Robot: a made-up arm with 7 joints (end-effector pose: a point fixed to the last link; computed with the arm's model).
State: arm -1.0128 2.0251 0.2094 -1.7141 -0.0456 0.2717 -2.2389
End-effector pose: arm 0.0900 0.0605 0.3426 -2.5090 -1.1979 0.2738
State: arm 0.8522 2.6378 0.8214 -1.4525 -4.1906 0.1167 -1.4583
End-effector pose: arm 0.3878 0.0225 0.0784 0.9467 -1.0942 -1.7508
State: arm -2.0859 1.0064 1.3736 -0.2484 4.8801 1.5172 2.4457
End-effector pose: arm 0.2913 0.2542 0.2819 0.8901 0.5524 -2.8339
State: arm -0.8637 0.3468 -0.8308 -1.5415 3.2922 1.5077 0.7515
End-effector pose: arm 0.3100 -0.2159 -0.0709 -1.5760 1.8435 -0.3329
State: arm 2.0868 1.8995 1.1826 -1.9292 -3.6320 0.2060 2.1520
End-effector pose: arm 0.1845 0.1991 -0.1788 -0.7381 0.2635 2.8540
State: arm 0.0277 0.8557 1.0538 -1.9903 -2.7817 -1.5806 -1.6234
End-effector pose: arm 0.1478 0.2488 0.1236 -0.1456 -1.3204 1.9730
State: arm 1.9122 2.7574 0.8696 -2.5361 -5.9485 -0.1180 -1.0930
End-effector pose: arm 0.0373 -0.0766 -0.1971 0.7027 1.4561 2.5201
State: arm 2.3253 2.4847 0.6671 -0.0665 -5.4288 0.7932 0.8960
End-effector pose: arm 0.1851 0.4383 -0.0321 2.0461 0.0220 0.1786
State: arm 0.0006 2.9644 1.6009 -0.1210 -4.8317 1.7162 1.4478
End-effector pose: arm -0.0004 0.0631 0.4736 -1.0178 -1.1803 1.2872
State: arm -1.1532 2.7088 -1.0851 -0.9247 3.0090 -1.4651 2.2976
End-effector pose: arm -0.0782 0.3407 0.2855 1.3898 1.4579 0.8254
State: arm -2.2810 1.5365 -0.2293 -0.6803 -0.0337 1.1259 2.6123
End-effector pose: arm 0.0399 0.2751 0.3753 1.5701 1.2983 -1.6076
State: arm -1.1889 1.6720 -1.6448 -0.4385 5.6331 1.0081 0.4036
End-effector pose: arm 0.2024 0.4268 0.0594 2.4636 0.5654 -0.2754
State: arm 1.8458 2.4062 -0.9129 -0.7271 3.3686 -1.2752 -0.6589
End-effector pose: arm 0.0355 0.4621 0.0318 2.1194 -0.5811 -0.8595
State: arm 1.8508 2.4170 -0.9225 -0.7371 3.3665 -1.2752 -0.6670
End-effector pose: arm 0.0362 0.4615 0.0310 2.1116 -0.5606 -0.8798
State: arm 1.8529 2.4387 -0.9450 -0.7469 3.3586 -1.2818 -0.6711
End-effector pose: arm 0.0413 0.4605 0.0312 2.0947 -0.5492 -0.9267
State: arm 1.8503 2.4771 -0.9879 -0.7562 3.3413 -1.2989 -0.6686
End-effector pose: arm 0.0534 0.4586 0.0331 2.0627 -0.5521 -1.0152
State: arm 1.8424 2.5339 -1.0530 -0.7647 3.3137 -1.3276 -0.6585
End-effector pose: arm 0.0737 0.4549 0.0373 2.0116 -0.5710 -1.1482
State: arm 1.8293 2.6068 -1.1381 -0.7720 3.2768 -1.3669 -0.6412
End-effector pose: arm 0.1020 0.4484 0.0438 1.9392 -0.6033 -1.3198
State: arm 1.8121 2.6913 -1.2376 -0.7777 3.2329 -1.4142 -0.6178
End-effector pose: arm 0.1368 0.4377 0.0526 1.8451 -0.6431 -1.5173
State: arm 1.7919 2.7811 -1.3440 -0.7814 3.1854 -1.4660 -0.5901
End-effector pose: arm 0.1755 0.4220 0.0629 1.7332 -0.6828 -1.7243
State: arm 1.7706 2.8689 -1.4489 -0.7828 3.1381 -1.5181 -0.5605
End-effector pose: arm 0.2141 0.4018 0.0739 1.6114 -0.7141 -1.9233
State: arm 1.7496 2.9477 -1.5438 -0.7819 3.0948 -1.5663 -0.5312
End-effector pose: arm 0.2489 0.3792 0.0843 1.4914 -0.7334 -2.0980
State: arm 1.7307 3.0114 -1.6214 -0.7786 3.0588 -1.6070 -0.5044
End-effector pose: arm 0.2769 0.3573 0.0933 1.3856 -0.7422 -2.2365
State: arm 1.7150 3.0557 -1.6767 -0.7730 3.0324 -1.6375 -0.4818
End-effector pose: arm 0.2965 0.3397 0.1002 1.3044 -0.7460 -2.3322
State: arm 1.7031 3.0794 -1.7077 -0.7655 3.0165 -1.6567 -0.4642
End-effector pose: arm 0.3079 0.3286 0.1046 1.2530 -0.7519 -2.3846
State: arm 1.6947 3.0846 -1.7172 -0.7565 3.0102 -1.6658 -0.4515
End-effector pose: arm 0.3123 0.3245 0.1069 1.2301 -0.7636 -2.4002
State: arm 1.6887 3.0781 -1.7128 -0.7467 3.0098 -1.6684 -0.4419
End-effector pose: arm 0.3124 0.3249 0.1078 1.2255 -0.7803 -2.3926
